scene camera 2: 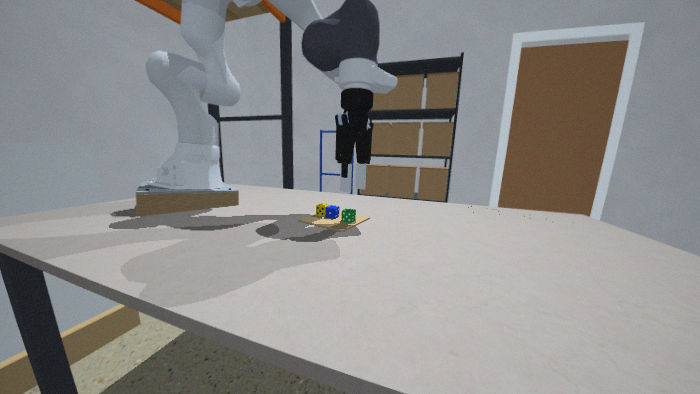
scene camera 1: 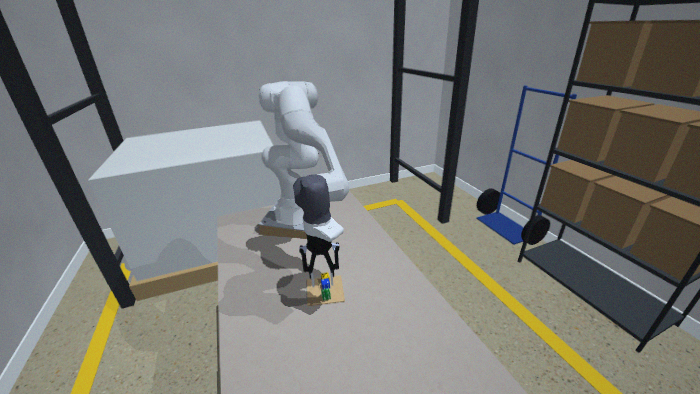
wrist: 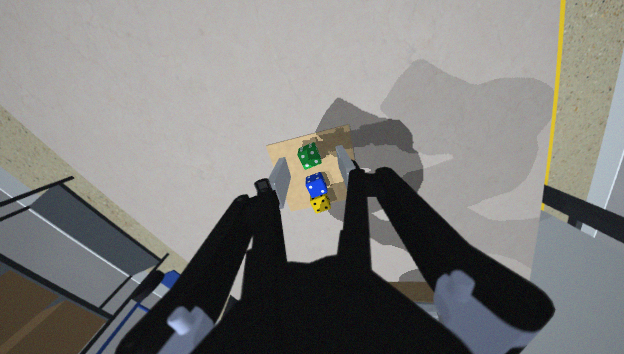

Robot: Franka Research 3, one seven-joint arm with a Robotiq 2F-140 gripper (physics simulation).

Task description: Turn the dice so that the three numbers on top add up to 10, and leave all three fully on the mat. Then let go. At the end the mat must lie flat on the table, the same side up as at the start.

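Observation:
The tan mat (scene camera 1: pixel 338 295) (scene camera 2: pixel 360 218) (wrist: pixel 276 149) lies on the table with three dice in a row. The green die (scene camera 1: pixel 326 295) (scene camera 2: pixel 348 215) (wrist: pixel 309 156) stands apart; its upper face appears to show four pips. The blue die (scene camera 1: pixel 325 284) (scene camera 2: pixel 332 212) (wrist: pixel 316 185) appears to show two on top. The yellow die (scene camera 1: pixel 325 275) (scene camera 2: pixel 321 210) (wrist: pixel 320 203) is against or very near the blue one, at the mat's robot-side edge; its upper face appears to show four. Whether it overhangs is unclear. My gripper (scene camera 1: pixel 322 279) (scene camera 2: pixel 352 184) (wrist: pixel 312 162) is open and empty, above the dice.
The robot base (scene camera 1: pixel 285 225) (scene camera 2: pixel 187 197) stands on the table behind the mat. A large pale block (scene camera 1: pixel 175 200) is beside the table. A shelf rack (scene camera 1: pixel 563 122) with boxes and a blue trolley (scene camera 1: pixel 518 122) stand away from the table.

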